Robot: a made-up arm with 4 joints.
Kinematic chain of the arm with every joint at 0, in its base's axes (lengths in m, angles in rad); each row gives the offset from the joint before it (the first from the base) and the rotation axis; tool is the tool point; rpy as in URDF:
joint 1: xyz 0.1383 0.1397 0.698 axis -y
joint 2: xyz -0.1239 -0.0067 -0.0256 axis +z
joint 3: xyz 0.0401 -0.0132 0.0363 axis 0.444 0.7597 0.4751
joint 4: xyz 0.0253 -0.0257 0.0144 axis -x
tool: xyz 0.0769 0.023 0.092 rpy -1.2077 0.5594 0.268
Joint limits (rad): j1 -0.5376..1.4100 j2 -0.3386..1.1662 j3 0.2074..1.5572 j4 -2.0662..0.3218
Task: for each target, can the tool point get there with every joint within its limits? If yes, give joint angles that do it. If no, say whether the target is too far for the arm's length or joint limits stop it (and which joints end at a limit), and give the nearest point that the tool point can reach.
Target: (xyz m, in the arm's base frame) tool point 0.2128 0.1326 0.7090
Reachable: yes | joints 0.8550 -0.1062 1.4258 -0.5000
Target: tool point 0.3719 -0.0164 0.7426
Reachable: no: joint limits stop it (at a limit: joint 1, joint 2) | nearest point 0.2432 0.0477 0.6827 | short by 0.156 m
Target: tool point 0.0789 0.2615 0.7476
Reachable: yes | joints 0.7931 0.9189 0.4428 -0.0788
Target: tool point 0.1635 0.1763 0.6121
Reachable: yes | joints -0.2959 0.5036 1.1051 -1.2828
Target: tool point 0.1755 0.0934 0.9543
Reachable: no: joint limits stop it (at a limit: joint 3) | nearest point 0.1537 0.1034 0.8040 | short by 0.152 m
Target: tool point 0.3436 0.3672 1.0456
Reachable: no: too far | nearest point 0.1598 0.2685 0.8022 | short by 0.321 m
